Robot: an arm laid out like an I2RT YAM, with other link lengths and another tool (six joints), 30 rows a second.
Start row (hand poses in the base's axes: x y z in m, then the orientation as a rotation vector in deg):
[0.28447, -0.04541, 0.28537, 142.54, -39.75, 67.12]
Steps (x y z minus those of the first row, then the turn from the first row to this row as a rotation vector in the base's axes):
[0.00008, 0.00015, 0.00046, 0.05, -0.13, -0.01]
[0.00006, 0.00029, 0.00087, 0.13, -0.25, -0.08]
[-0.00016, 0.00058, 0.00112, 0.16, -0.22, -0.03]
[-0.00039, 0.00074, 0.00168, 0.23, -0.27, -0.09]
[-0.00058, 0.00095, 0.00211, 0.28, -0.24, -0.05]
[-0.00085, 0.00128, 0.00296, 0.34, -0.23, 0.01]
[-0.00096, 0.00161, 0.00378, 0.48, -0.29, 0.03]
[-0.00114, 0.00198, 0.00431, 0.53, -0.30, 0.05]
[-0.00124, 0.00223, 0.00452, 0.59, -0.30, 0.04]
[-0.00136, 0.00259, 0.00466, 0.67, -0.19, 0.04]
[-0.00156, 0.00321, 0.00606, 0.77, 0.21, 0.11]
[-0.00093, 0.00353, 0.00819, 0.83, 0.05, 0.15]
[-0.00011, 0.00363, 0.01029, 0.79, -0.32, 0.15]
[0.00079, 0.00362, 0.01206, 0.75, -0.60, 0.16]
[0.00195, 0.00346, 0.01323, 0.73, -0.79, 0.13]
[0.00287, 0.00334, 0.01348, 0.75, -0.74, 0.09]
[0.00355, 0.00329, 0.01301, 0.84, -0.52, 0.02]
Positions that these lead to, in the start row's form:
[0.28455, -0.04526, 0.28583, 142.52, -39.83, 67.29]
[0.28453, -0.04512, 0.28624, 142.49, -40.01, 67.41]
[0.28431, -0.04483, 0.28649, 142.56, -39.96, 67.39]
[0.28408, -0.04467, 0.28705, 142.56, -40.10, 67.43]
[0.28389, -0.04446, 0.28748, 142.64, -40.08, 67.40]
[0.28362, -0.04413, 0.28833, 142.73, -40.06, 67.41]
[0.28351, -0.04380, 0.28915, 142.83, -40.15, 67.48]
[0.28333, -0.04343, 0.28968, 142.88, -40.17, 67.50]
[0.28323, -0.04318, 0.28989, 142.92, -40.23, 67.49]
[0.28311, -0.04282, 0.29003, 143.03, -40.26, 67.34]
[0.28291, -0.04220, 0.29143, 143.33, -40.15, 66.83]
[0.28354, -0.04188, 0.29356, 143.34, -40.19, 67.05]
[0.28436, -0.04178, 0.29566, 143.15, -40.26, 67.55]
[0.28526, -0.04179, 0.29743, 143.00, -40.29, 67.92]
[0.28642, -0.04195, 0.29860, 142.89, -40.36, 68.17]
[0.28734, -0.04207, 0.29885, 142.90, -40.41, 68.08]
[0.28802, -0.04212, 0.29838, 143.02, -40.50, 67.76]

